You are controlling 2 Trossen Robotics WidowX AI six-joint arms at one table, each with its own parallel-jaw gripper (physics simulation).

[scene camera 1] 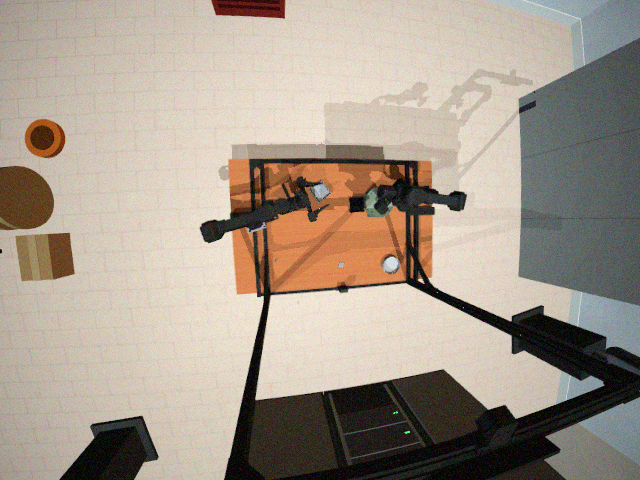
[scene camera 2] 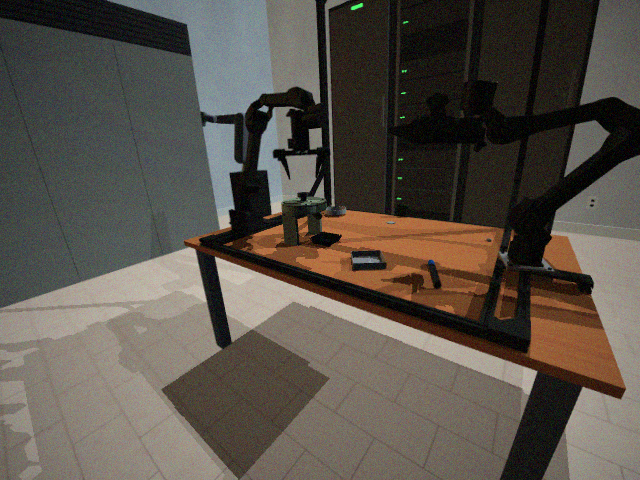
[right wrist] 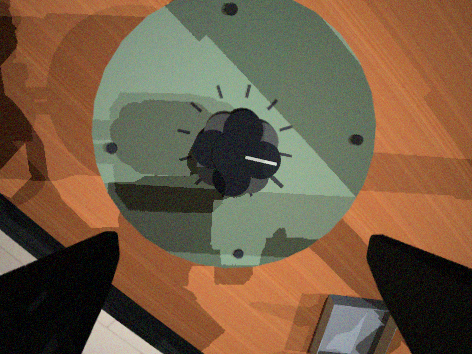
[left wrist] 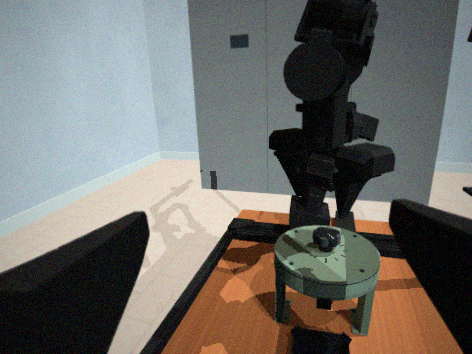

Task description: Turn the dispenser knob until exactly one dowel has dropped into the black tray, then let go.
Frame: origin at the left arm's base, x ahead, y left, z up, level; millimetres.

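Seen in the pictures: left gripper, between the fingertips: (scene camera 1: 326,193) (scene camera 2: 389,131) (left wrist: 267,217); right gripper, between the fingertips: (scene camera 2: 303,178) (right wrist: 245,246) (left wrist: 319,206); left arm's base, origin of its link: (scene camera 2: 524,260); right arm's base, origin of its link: (scene camera 2: 246,210) (left wrist: 310,206).
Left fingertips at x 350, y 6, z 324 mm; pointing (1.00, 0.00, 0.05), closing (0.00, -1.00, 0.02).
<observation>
Offsets run from my left fingertips to a thing's middle.
The green dispenser @(dx +311, dy -114, dz -226 mm) (scene camera 1: 371,206) (scene camera 2: 290,224) (left wrist: 295,260) (right wrist: 310,90) stands on short legs on the orange table. Its black lobed knob @(dx +311, dy -114, dz -210 mm) (scene camera 2: 302,195) (left wrist: 326,239) (right wrist: 232,150) sits at the centre of the top; in the right wrist view its white line points right and slightly down. The black tray @(dx +225, dy -93, dz -344 mm) (scene camera 1: 356,204) (scene camera 2: 326,239) (left wrist: 320,342) lies beside the dispenser; its inside is too dark to tell its contents. My right gripper (scene camera 2: 300,184) (left wrist: 319,206) (right wrist: 245,246) is open and empty above the dispenser, not touching the knob. My left gripper (scene camera 2: 397,130) (left wrist: 267,217) is open and empty, high above the table.
A grey open box @(dx +46, dy +41, dz -346 mm) (scene camera 1: 320,190) (scene camera 2: 368,260) (right wrist: 350,325) lies on the table below the left gripper. A dark pen-like stick @(dx -133, dy +73, dz -348 mm) (scene camera 2: 434,274) with a blue end lies near it. A round pale object @(dx +324, dy -506, dz -340 mm) (scene camera 1: 390,264) (scene camera 2: 336,210) stands near the far edge in scene camera 2. Black rails (scene camera 2: 361,294) border the table.
</observation>
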